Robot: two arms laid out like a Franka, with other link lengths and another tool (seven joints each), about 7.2 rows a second.
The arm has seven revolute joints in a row. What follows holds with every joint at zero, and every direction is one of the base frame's.
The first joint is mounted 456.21 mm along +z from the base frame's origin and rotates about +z.
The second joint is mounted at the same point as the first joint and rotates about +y.
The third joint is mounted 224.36 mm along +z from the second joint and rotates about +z.
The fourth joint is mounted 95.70 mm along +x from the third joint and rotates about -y.
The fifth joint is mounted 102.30 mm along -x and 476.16 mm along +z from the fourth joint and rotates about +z.
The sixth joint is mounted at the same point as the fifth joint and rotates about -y.
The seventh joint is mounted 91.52 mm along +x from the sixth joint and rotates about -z.
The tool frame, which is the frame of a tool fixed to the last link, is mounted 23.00 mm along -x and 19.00 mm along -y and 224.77 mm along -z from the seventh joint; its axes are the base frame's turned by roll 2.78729, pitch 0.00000 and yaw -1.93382 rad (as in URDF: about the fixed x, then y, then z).
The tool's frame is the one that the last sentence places.
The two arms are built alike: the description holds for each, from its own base.
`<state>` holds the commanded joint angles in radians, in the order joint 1, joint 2, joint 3, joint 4, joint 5, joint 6, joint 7, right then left.
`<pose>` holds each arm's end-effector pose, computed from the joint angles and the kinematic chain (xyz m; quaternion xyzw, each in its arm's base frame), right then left.
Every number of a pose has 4 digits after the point. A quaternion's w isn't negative.
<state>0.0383 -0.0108 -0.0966 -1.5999 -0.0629 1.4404 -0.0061 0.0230 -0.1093 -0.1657 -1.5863 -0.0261 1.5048 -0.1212</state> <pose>0.6028 -0.0690 0.5443 0.5207 -0.8194 -0.1663 0.1725 0.6021 -0.1166 0.6126 0.5509 -0.8186 -0.1346 0.0915</pose>
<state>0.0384 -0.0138 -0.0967 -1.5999 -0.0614 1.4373 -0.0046 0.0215 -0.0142 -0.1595 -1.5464 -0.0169 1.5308 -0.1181</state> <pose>0.6018 -0.0686 0.5459 0.5201 -0.8197 -0.1671 0.1720 0.6254 -0.1128 0.5779 0.5496 -0.8168 -0.1412 0.1040</pose>
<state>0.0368 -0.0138 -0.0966 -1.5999 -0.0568 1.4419 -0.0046 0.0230 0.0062 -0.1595 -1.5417 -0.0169 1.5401 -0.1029</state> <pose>0.6029 -0.0685 0.5460 0.5204 -0.8201 -0.1677 0.1687 0.6303 -0.1118 0.5683 0.5435 -0.8203 -0.1427 0.1063</pose>
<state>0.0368 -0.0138 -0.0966 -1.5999 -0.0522 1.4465 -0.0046 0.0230 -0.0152 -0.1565 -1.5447 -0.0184 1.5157 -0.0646</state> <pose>0.6040 -0.0675 0.5460 0.5212 -0.8201 -0.1682 0.1656 0.6216 -0.1086 0.5784 0.5285 -0.8295 -0.1469 0.1053</pose>
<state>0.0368 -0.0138 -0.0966 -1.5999 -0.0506 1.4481 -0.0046 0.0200 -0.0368 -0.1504 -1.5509 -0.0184 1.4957 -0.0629</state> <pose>0.6044 -0.0671 0.5460 0.5215 -0.8201 -0.1683 0.1646 0.6141 -0.1060 0.5871 0.5288 -0.8287 -0.1495 0.1062</pose>
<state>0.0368 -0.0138 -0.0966 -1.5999 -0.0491 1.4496 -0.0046 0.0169 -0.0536 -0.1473 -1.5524 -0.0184 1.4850 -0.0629</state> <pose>0.6048 -0.0668 0.5460 0.5218 -0.8201 -0.1685 0.1635 0.6092 -0.1057 0.5958 0.5292 -0.8288 -0.1490 0.1038</pose>
